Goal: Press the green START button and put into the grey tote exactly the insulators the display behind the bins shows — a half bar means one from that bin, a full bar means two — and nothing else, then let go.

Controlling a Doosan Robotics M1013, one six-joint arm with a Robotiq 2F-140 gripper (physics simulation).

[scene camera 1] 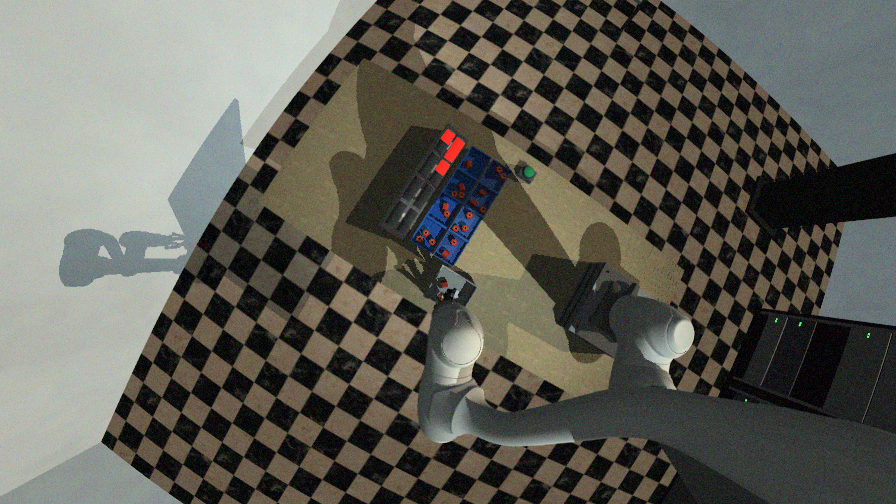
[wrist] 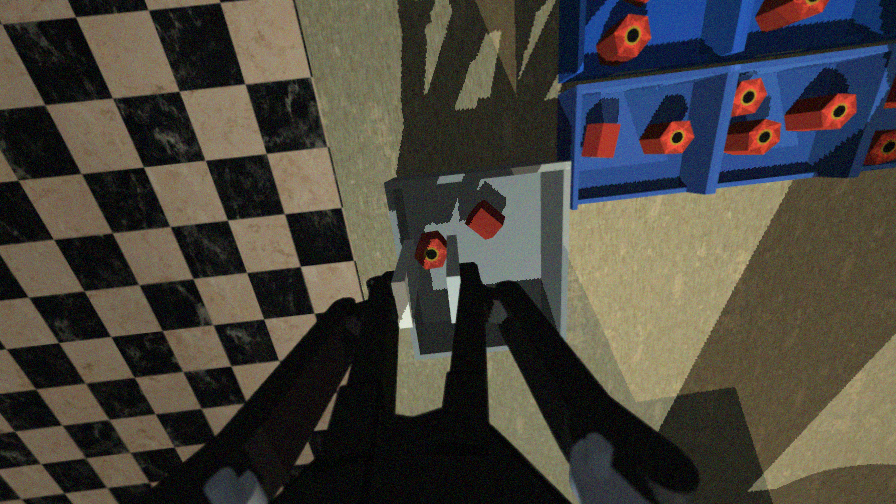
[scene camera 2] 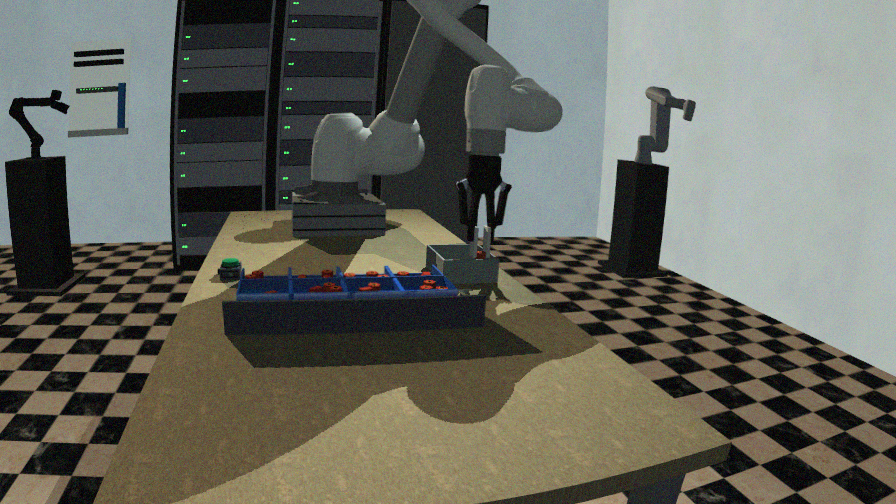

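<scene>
My gripper (wrist: pixel 429 282) hangs over the grey tote (wrist: pixel 482 250), its fingertips at the rim in the scene view (scene camera 2: pixel 481 241). Its fingers stand close together on a red insulator (wrist: pixel 431 249) at their tips. A second red insulator (wrist: pixel 484 218) lies on the tote floor. The blue bins (scene camera 1: pixel 460 203) with several red insulators adjoin the tote (scene camera 1: pixel 454 285). The dark display (scene camera 1: pixel 419 181) behind the bins shows three red bars (scene camera 1: pixel 452 150) at its far end. The green START button (scene camera 1: pixel 528 171) sits beyond the bins' far end.
The tote stands close to the table edge, with checkered floor (wrist: pixel 156 219) just beside it. The arm's base (scene camera 2: pixel 338 213) is on the table's far end. Server racks (scene camera 2: pixel 275 125) stand behind it. Two black pedestals (scene camera 2: pixel 37 213) (scene camera 2: pixel 639 213) flank the table.
</scene>
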